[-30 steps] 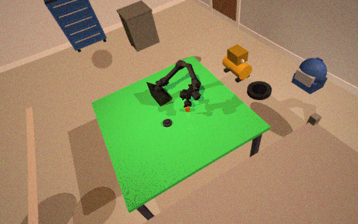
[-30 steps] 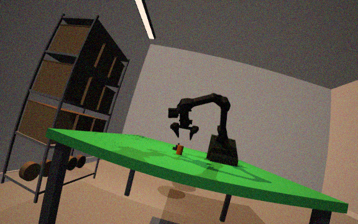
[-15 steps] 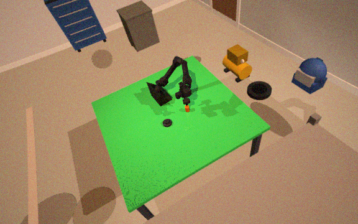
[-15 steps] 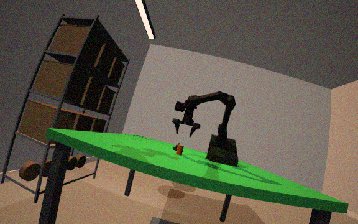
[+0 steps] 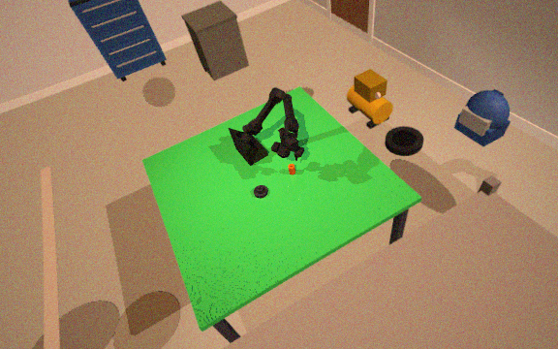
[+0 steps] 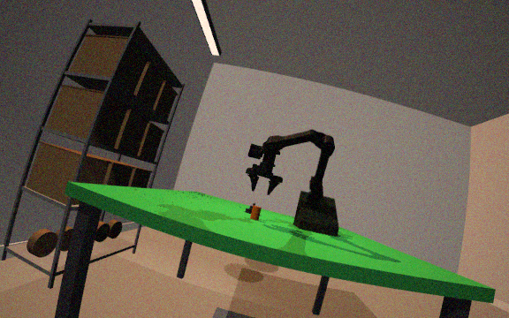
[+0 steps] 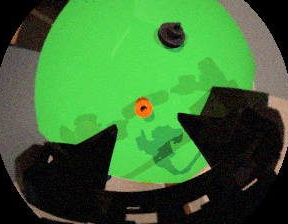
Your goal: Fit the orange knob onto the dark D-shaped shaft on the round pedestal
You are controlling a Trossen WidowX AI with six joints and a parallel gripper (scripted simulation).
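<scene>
My gripper tip is 10 cm above the orange knob. Also, from my gripper tip: short shaft 2 cm ahead, 23 cm to the right, 10 cm below.
</scene>
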